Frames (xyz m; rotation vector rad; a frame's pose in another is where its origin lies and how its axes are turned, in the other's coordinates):
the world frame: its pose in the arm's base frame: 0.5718 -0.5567 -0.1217 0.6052 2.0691 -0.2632
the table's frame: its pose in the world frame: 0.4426 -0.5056 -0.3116 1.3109 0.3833 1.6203
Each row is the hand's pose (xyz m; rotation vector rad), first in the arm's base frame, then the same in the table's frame.
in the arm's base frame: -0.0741 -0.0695 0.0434 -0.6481 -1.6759 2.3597
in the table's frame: 0.2279 -0.5472 -0.4787 0.5155 -1.6548 -1.2662
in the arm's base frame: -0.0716 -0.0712 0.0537 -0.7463 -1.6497 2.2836
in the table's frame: 0.2258 -0.5446 -0.4889 0.5615 -1.5696 -1.2329
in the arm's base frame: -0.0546 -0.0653 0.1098 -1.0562 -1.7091 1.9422
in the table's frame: 0.2247 -0.5421 -0.5478 0.6046 -1.2136 -1.2096
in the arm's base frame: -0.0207 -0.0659 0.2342 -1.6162 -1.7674 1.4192
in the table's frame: 0.2124 -0.5266 -0.6752 0.4801 -0.6896 -1.0550
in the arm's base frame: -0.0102 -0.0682 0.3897 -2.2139 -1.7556 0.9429
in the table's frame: 0.1705 -0.5222 -0.8252 0.1919 -0.2937 -0.7987
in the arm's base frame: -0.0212 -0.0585 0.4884 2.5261 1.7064 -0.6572
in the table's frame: 0.1350 -0.5381 -0.9171 -0.0293 -0.1171 -0.6352
